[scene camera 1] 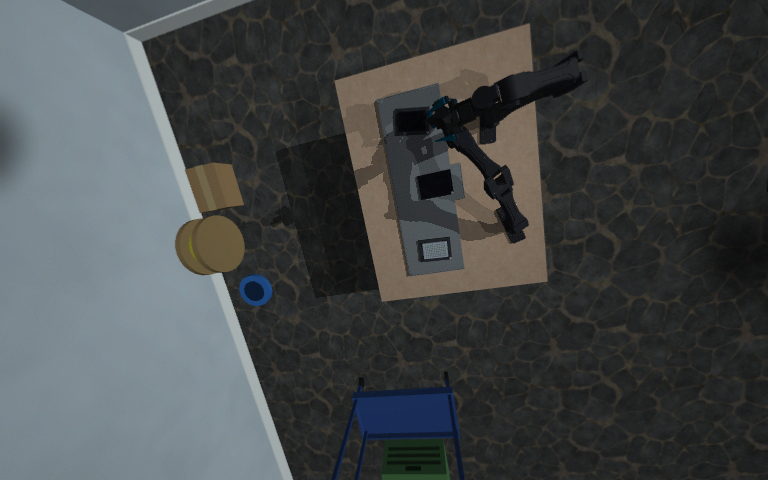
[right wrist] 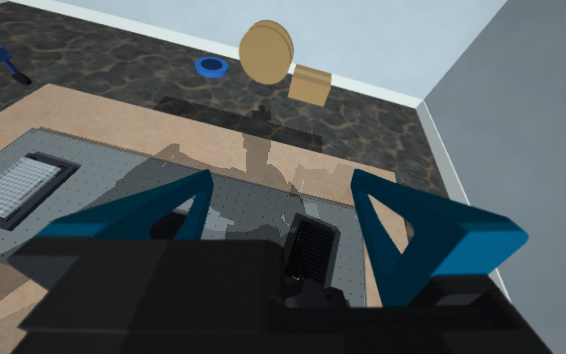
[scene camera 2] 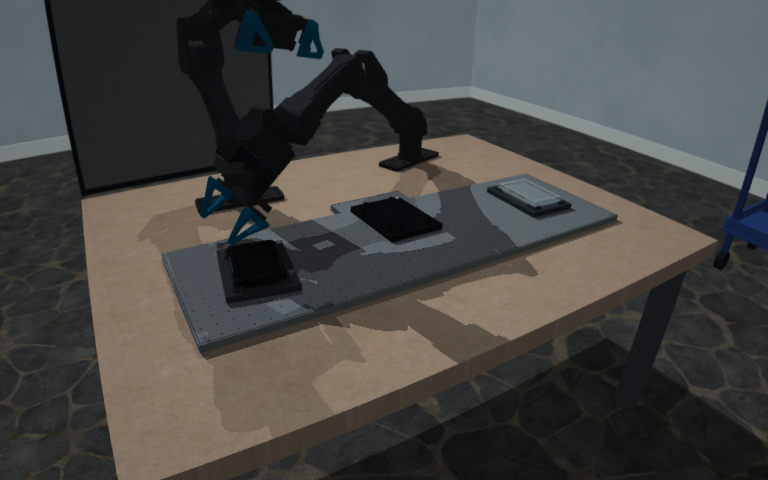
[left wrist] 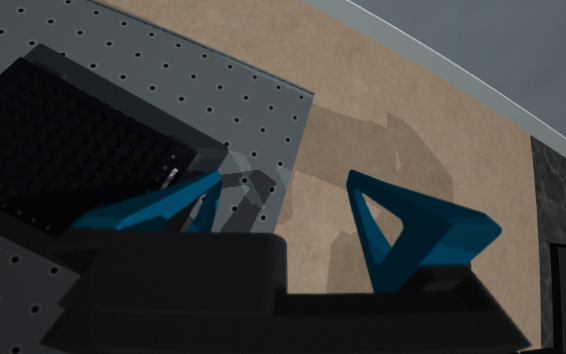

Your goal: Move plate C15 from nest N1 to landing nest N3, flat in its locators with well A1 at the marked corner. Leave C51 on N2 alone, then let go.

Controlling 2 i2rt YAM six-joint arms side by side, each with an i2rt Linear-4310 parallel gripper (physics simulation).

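A black welled plate (scene camera 1: 411,121) (scene camera 2: 257,263) (left wrist: 85,140) (right wrist: 312,247) sits in a dark nest at the left of scene camera 2. A black nest (scene camera 1: 434,183) (scene camera 2: 396,217) with corner locators is in the middle; no plate can be made out on it. A white welled plate (scene camera 1: 434,249) (scene camera 2: 529,192) (right wrist: 22,187) sits in the far right nest. Labels and marked corners are unreadable. My left gripper (scene camera 2: 216,229) (left wrist: 283,177) is open and empty, low beside the black plate's rear edge. My right gripper (scene camera 2: 283,52) (right wrist: 282,177) is open and empty, high above the table.
The nests stand on a grey perforated board (scene camera 1: 430,226) (scene camera 2: 351,274) (left wrist: 190,65) (right wrist: 115,165) on a wooden table (scene camera 1: 396,285) (scene camera 2: 396,362). My arms cross close together above its left part in scene camera 2. A blue cart (scene camera 1: 404,391) stands on the floor away from the table.
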